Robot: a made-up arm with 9 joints.
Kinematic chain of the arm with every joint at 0, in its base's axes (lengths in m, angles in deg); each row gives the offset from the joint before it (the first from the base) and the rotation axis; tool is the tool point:
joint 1: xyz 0 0 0.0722 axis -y
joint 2: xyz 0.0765 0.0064 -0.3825 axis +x
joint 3: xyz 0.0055 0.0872 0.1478 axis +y
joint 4: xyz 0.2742 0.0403 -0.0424 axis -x
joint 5: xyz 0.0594 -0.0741 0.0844 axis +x
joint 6: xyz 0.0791 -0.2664 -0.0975 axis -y
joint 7: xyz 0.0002 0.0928 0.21 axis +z
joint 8: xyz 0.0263 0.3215 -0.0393 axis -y
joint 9: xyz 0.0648 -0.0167 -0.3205 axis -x
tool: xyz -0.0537 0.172 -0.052
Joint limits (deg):
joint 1: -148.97..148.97
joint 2: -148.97..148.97
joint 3: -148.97..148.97
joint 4: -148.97..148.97
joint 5: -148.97..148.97
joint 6: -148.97..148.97
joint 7: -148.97..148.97
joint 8: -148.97..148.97
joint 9: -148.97..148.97
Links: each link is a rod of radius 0.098 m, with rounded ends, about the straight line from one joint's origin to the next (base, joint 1, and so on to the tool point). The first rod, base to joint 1, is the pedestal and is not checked.
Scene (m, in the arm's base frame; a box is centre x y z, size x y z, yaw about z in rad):
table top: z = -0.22
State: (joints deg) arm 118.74 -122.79 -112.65 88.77 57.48 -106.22 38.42 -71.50 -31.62
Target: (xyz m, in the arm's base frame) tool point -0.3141 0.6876 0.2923
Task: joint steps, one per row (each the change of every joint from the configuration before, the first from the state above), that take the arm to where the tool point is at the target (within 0.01 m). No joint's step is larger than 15 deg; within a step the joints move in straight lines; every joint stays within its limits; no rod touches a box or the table.
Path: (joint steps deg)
1: 0.38 11.29 12.13 -9.89 9.02 -1.17 11.33 -1.78 3.27
2: 0.38 11.29 12.14 -9.89 9.01 -1.17 11.33 -1.78 3.27
3: 0.37 11.29 12.13 -9.89 9.02 -1.17 11.33 -1.78 3.27
4: 0.38 11.29 12.14 -9.88 9.01 -1.17 11.33 -1.78 3.27

